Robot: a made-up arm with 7 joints.
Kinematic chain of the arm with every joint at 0, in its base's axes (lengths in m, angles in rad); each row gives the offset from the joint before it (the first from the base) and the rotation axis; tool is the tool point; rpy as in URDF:
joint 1: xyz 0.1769 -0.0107 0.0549 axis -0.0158 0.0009 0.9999
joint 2: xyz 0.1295 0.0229 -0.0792 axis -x
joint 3: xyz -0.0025 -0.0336 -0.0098 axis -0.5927 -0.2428 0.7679
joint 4: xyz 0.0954 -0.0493 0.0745 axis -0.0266 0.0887 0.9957
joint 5: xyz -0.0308 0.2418 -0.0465 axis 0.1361 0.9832 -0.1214
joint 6: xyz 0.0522 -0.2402 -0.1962 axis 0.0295 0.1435 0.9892
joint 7: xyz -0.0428 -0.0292 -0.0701 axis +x
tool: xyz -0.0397 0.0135 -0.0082 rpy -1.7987 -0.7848 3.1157
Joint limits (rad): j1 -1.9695..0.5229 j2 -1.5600..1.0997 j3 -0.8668..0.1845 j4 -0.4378..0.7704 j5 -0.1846..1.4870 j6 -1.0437..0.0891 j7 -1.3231..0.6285
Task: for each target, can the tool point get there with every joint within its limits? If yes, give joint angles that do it. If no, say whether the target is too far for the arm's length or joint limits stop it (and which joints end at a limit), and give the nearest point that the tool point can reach.
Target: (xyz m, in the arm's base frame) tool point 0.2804 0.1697 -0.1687
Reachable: yes | joints -0.3609 -0.8251 -0.3966 0.2198 0.3778 -0.6977 0.2161
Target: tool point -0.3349 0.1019 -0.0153
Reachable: no: joint limits stop it (at a limit: joint 1, joint 3, joint 4, joint 6, joint 7) | nearest point -0.1440 0.0421 -0.0188 | short by 0.200 m
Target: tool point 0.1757 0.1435 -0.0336
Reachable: yes | joints -0.7380 -0.0523 -0.5339 0.1584 1.2676 -0.8719 0.1223
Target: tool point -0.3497 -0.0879 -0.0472
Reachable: no: joint limits stop it (at a limit: joint 1, joint 3, joint 4, joint 6, joint 7) | nearest point -0.1625 -0.0848 -0.0394 | short by 0.187 m
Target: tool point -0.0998 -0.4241 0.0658
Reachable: no: joint limits stop it (at a limit: joint 2, joint 3, joint 4, joint 6, joint 7) | nearest point -0.0184 -0.3037 0.0149 | short by 0.154 m
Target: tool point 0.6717 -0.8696 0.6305
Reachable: no: too far | nearest point 0.3233 -0.2625 0.1397 | short by 0.855 m
